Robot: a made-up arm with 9 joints. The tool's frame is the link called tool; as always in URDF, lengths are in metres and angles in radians. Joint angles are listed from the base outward. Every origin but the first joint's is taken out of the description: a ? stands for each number. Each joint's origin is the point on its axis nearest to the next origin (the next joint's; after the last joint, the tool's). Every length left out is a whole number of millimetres.
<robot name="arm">
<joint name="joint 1" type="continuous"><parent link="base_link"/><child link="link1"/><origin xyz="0.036 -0.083 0.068" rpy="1.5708 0 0"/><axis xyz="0 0 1"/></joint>
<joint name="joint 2" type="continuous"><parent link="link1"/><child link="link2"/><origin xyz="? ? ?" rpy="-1.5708 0 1.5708"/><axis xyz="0 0 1"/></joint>
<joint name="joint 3" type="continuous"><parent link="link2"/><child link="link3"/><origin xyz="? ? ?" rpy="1.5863 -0.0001 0.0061"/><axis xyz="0 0 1"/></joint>
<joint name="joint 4" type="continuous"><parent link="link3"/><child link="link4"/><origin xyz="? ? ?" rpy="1.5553 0 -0.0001"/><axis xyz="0 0 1"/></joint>
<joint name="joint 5" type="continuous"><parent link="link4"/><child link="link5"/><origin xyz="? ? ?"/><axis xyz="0 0 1"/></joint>
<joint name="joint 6" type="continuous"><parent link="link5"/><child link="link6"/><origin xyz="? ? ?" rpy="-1.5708 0 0.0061"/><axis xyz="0 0 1"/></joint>
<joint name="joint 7" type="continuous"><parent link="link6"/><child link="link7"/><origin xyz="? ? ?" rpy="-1.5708 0 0"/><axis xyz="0 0 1"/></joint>
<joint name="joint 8" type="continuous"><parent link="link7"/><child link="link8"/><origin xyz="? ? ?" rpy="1.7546 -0.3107 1.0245"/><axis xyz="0 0 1"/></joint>
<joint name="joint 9" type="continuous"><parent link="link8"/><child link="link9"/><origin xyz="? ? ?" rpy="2.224 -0.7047 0.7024"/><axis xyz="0 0 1"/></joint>
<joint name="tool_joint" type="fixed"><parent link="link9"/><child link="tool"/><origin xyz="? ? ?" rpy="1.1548 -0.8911 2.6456"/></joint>
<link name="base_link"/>
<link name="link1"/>
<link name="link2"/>
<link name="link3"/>
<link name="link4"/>
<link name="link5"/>
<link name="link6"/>
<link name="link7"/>
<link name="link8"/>
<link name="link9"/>
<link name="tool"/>
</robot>
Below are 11 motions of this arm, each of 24 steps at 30 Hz.
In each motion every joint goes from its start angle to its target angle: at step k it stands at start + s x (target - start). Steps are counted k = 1, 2, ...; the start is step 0. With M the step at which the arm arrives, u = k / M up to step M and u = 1 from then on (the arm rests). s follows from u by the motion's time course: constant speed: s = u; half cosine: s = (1 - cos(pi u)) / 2; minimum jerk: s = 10 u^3 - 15 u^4 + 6 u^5.
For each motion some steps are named. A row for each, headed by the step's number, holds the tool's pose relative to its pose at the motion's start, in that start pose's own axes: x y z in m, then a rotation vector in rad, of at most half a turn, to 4 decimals.
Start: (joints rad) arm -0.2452 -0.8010 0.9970 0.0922 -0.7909 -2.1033 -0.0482 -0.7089 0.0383
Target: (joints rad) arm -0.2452 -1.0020 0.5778 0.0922 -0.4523 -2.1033 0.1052 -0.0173 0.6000
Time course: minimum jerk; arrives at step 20
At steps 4, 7, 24:
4: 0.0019 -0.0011 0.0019 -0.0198 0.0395 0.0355
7: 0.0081 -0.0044 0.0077 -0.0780 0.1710 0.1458
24: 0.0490 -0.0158 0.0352 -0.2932 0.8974 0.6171

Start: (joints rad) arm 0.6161 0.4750 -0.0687 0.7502 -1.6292 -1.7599 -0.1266 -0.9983 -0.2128
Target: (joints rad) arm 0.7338 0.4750 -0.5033 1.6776 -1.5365 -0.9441 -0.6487 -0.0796 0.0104
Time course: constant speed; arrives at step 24
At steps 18, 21, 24:
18: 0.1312 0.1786 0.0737 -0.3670 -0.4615 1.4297
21: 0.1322 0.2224 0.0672 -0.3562 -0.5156 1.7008
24: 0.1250 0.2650 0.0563 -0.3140 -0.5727 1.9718

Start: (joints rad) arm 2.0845 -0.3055 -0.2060 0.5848 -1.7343 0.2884 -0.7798 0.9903 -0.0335
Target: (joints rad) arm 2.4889 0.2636 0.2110 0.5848 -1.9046 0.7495 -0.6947 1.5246 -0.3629
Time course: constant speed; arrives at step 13
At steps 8, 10, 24:
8: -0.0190 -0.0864 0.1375 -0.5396 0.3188 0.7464
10: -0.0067 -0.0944 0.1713 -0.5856 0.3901 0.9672
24: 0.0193 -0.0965 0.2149 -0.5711 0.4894 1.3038

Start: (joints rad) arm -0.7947 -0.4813 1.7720 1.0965 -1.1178 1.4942 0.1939 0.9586 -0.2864
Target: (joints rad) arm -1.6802 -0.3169 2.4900 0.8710 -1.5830 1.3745 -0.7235 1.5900 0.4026
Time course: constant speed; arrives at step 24
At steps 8, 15, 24:
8: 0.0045 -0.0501 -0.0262 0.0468 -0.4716 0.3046
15: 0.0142 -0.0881 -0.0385 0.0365 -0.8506 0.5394
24: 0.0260 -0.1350 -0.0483 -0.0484 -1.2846 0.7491

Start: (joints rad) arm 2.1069 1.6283 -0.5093 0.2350 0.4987 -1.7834 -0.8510 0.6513 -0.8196
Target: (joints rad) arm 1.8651 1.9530 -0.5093 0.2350 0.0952 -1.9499 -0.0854 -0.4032 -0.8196
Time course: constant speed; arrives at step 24
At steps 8, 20, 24:
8: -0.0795 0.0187 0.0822 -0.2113 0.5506 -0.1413
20: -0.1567 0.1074 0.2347 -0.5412 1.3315 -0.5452
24: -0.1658 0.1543 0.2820 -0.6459 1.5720 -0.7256

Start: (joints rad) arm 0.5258 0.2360 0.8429 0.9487 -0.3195 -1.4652 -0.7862 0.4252 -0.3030
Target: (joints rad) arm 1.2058 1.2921 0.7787 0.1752 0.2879 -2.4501 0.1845 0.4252 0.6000
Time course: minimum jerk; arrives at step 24
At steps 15, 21, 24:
15: -0.0882 0.3190 0.3344 0.4623 1.3718 -0.9226
21: -0.0125 0.5049 0.3463 0.8775 1.3467 -1.4070
24: -0.0066 0.5155 0.3442 0.9073 1.3340 -1.4329

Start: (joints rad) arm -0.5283 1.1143 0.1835 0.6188 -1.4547 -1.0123 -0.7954 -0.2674 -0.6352
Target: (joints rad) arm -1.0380 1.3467 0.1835 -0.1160 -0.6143 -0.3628 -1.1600 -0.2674 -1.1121
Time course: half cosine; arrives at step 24
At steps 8, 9, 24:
8: 0.0490 -0.0357 0.0304 -0.1647 -0.2247 0.1188
9: 0.0608 -0.0421 0.0392 -0.1972 -0.2789 0.1495
24: 0.1905 -0.0513 0.1732 -0.3709 -0.9331 0.5684

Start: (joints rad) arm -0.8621 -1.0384 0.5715 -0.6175 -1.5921 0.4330 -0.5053 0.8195 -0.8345
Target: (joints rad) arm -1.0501 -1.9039 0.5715 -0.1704 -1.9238 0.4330 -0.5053 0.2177 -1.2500
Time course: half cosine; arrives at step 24
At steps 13, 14, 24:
13: 0.0710 0.0753 -0.0057 0.0003 0.1013 -0.7040
14: 0.0808 0.0820 -0.0041 0.0073 0.1257 -0.7792
24: 0.1421 0.1103 0.0128 0.0800 0.3158 -1.1838

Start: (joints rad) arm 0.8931 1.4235 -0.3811 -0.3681 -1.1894 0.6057 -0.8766 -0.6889 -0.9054
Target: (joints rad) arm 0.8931 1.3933 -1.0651 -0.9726 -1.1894 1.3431 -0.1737 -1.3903 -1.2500
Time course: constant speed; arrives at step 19
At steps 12, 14, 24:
12: 0.1525 -0.0989 -0.0035 -0.6117 -0.2266 0.3206
14: 0.1887 -0.1019 -0.0004 -0.6886 -0.3199 0.3297
24: 0.2800 -0.0890 0.0148 -0.8174 -0.5907 0.2829

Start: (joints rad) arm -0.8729 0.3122 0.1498 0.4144 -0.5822 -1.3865 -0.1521 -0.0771 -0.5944
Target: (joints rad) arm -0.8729 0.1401 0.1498 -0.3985 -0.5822 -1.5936 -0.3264 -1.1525 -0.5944
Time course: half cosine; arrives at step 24
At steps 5, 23, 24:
5: -0.0287 0.0044 0.0055 0.0385 0.1173 -0.1266
23: -0.1937 0.1301 0.1173 0.5480 1.0413 -1.2173
24: -0.1940 0.1309 0.1180 0.5513 1.0453 -1.2223

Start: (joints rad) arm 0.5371 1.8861 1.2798 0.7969 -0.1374 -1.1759 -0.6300 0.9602 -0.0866
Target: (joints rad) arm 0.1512 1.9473 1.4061 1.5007 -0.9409 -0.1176 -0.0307 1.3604 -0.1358
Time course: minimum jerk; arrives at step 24
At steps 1, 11, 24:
1: 0.0000 -0.0001 -0.0001 -0.0006 0.0001 0.0010
11: 0.0348 -0.0904 -0.0403 -0.3751 0.0475 0.6175
24: 0.1467 -0.1939 -0.0567 -0.9834 0.0799 1.3440

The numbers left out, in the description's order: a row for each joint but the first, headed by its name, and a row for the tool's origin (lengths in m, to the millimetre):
joint 2: 0.003 0.01 0
joint 3: -0.05 -0.037 0
joint 4: -0.01 -0.016 0
joint 5: -0.06 0.033 0
joint 6: -0.128 0.267 0
joint 7: -0.053 0.003 0
joint 8: -0.051 0.054 0
joint 9: -0.022 0.007 0
tool: -0.061 -0.034 0

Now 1 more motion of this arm.
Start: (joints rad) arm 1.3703 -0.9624 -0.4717 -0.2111 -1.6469 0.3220 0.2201 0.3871 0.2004
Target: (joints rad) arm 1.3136 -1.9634 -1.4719 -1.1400 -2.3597 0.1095 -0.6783 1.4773 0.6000
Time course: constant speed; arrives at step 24
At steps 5, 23, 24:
5: 0.0031 -0.0962 0.0561 -0.2786 -0.1026 0.3020
23: -0.1595 -0.1964 0.3658 -1.4017 0.2427 0.5232
24: -0.1726 -0.1835 0.3770 -1.4463 0.2928 0.4936

